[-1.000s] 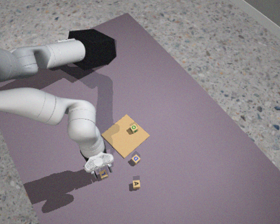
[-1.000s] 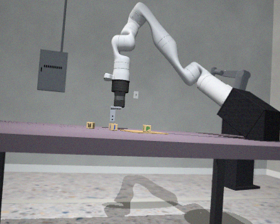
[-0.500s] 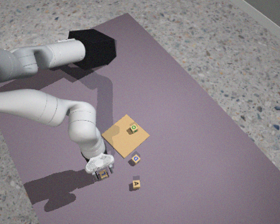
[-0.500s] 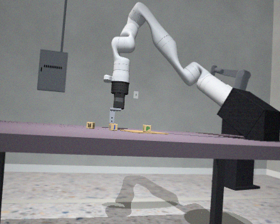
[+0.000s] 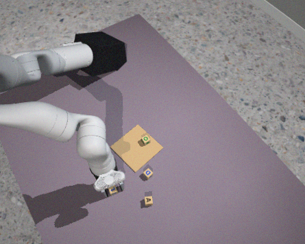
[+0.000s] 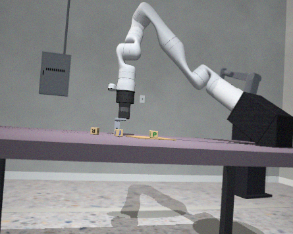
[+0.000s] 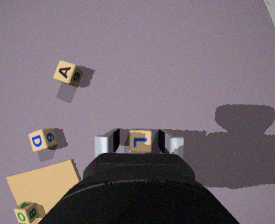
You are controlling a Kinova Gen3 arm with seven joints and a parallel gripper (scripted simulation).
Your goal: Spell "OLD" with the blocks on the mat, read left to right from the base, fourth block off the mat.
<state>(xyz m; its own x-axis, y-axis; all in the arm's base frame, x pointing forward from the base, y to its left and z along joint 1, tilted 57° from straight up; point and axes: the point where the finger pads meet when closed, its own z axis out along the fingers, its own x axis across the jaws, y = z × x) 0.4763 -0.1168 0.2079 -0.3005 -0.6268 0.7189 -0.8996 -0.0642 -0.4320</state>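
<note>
My hand is 1 cm above the L block. Round my hand: O block: 7 cm behind, 21 cm to the left; then D block: 4 cm ahead, 13 cm to the left, 1 cm below; then tan mat: 7 cm behind, 17 cm to the left, 2 cm below.
</note>
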